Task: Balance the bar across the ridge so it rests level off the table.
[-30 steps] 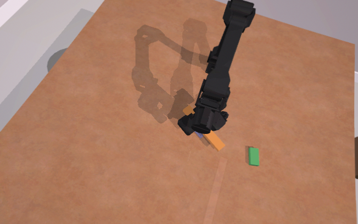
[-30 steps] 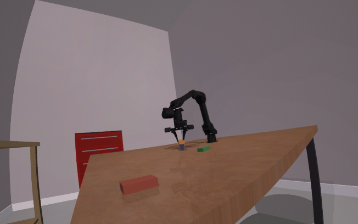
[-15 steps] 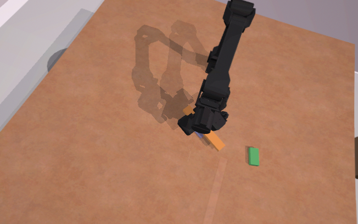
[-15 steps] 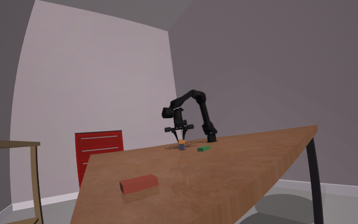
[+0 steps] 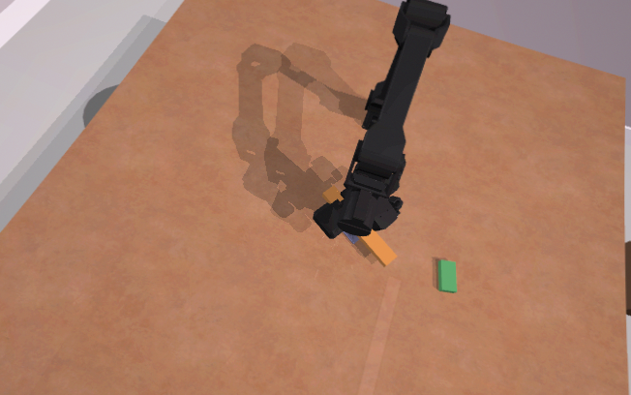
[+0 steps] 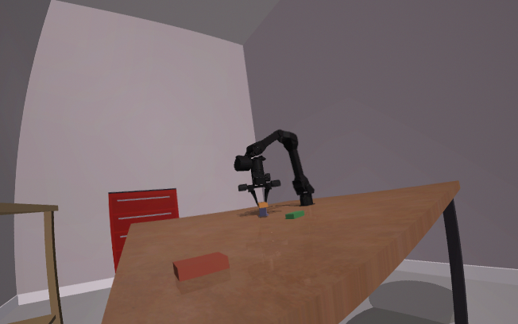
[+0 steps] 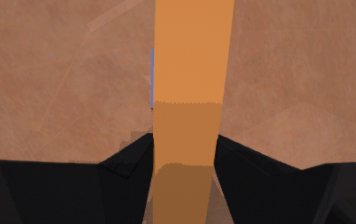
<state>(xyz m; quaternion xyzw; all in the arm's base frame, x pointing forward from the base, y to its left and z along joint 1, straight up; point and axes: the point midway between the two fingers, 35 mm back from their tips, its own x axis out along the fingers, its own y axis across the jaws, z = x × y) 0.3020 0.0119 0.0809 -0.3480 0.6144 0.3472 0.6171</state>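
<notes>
Now: gripper tip 2 cm to the right of the orange bar and 1 cm short of it. Also, from my gripper tip: green block 25 cm to the left, 4 cm below, 4 cm ahead; then white ridge 2 cm to the left, 1 cm below, 1 cm ahead; then red block 49 cm to the left, 44 cm ahead, 4 cm below.
</notes>
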